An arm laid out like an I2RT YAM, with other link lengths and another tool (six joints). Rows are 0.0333 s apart.
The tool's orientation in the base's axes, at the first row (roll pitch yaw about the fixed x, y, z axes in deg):
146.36 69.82 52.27
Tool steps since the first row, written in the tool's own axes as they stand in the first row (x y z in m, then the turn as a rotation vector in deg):
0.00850 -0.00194 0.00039 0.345 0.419 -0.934
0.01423 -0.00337 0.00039 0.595 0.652 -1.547
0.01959 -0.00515 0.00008 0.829 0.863 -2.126
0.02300 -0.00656 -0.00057 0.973 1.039 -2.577
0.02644 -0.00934 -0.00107 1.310 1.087 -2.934
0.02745 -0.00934 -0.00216 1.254 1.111 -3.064
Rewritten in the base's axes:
-0.00012 0.00214 -0.00846 0.519 0.947 0.024
-0.00030 0.00384 -0.01411 0.824 1.579 0.010
-0.00090 0.00577 -0.01939 1.103 2.176 -0.003
-0.00153 0.00747 -0.02268 1.323 2.630 0.025
-0.00350 0.00916 -0.02629 1.456 3.059 -0.179
-0.00324 0.01047 -0.02693 1.472 3.165 -0.085

